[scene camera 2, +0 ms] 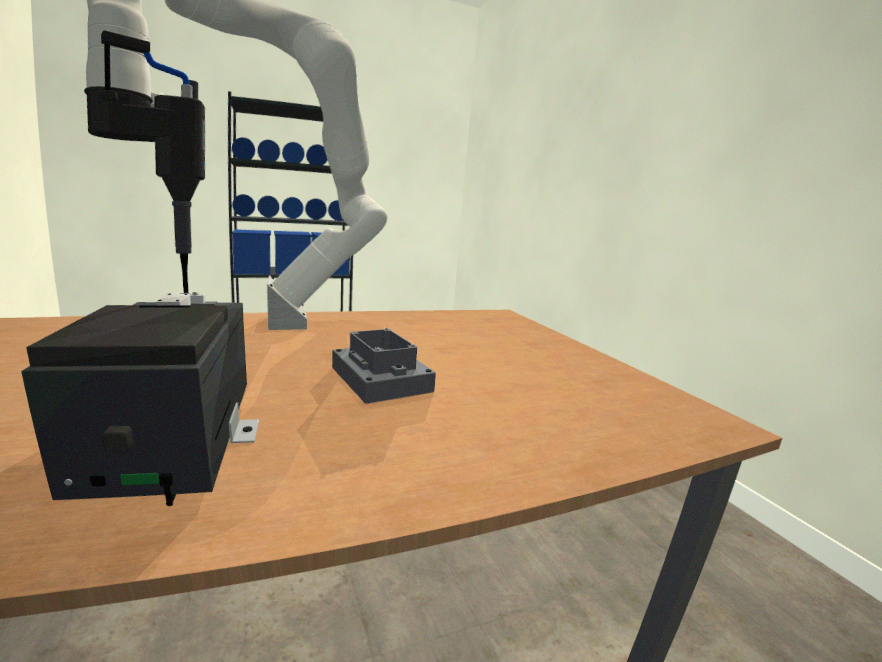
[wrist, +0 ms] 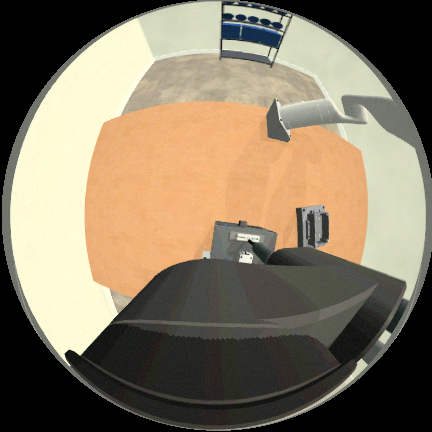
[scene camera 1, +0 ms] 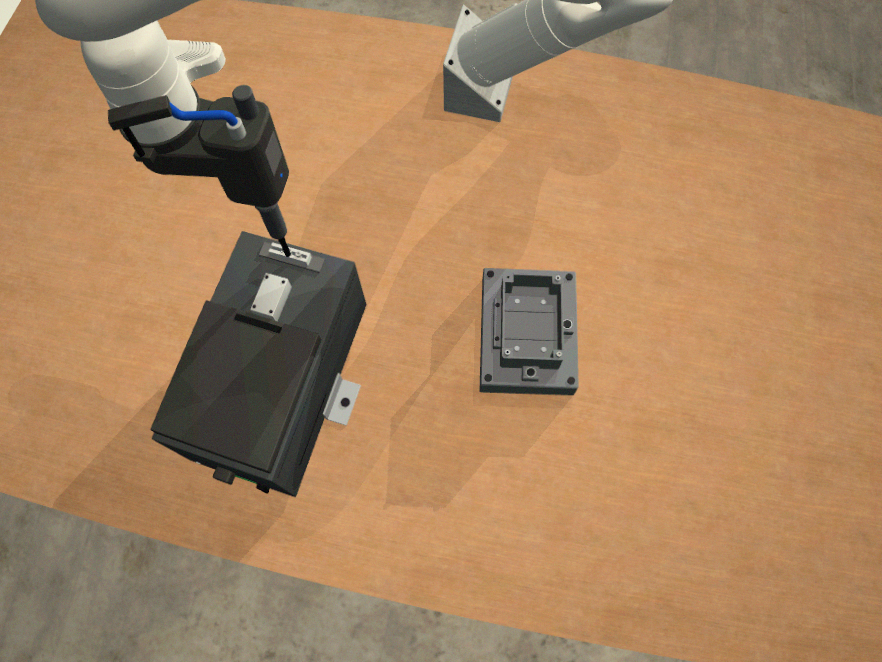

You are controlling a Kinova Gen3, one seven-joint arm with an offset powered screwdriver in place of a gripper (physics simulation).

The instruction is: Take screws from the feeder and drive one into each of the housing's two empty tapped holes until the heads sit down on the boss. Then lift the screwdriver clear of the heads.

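Observation:
The black screwdriver [scene camera 1: 287,252] [scene camera 2: 185,290] [wrist: 249,241] points down, with its thin bit tip at the pale slotted strip [scene camera 1: 306,259] [wrist: 241,237] on top of the dark screw feeder [scene camera 1: 235,384] [scene camera 2: 113,406] [wrist: 222,242]. The tip appears to touch or nearly touch the strip; any screw at the tip is too small to make out. The grey housing [scene camera 1: 530,325] [scene camera 2: 384,357] [wrist: 324,228] stands open-topped, right of the feeder in the first scene view. Its two side lugs [scene camera 1: 567,324] [scene camera 1: 530,372] show dark round centres. I cannot tell which tapped holes are empty.
The housing sits on a dark grey base block [scene camera 1: 491,366] [scene camera 2: 398,388]. A pale block [scene camera 1: 270,294] stands on the feeder, and a metal bracket [scene camera 1: 342,401] [scene camera 2: 245,429] projects from its side. The arm's wedge mount [scene camera 1: 473,96] [scene camera 2: 286,310] [wrist: 278,125] stands at the back.

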